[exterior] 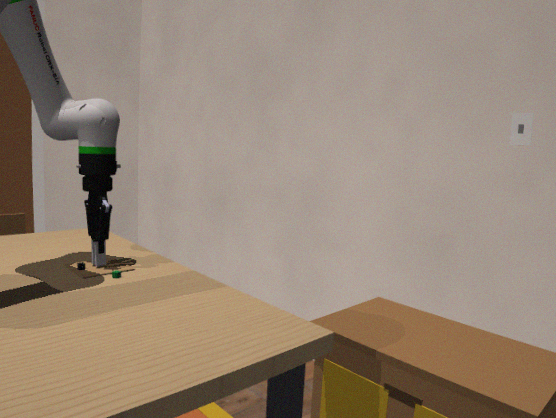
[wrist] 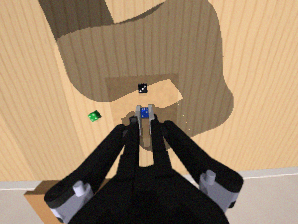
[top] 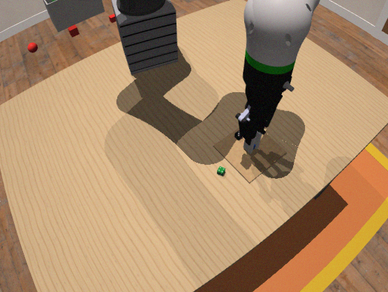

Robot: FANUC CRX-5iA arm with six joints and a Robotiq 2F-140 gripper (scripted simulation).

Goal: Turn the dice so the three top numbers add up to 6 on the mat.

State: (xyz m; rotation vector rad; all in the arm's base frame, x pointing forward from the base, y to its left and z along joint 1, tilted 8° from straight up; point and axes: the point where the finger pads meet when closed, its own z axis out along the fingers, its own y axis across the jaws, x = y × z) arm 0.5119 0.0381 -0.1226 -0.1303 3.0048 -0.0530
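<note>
My hand is 3 cm above the blue die. Also, from my hand: green die 10 cm to the right, 4 cm below, 1 cm ahead; then tan mat 4 cm below; then black die 5 cm behind, 3 cm below.
</note>
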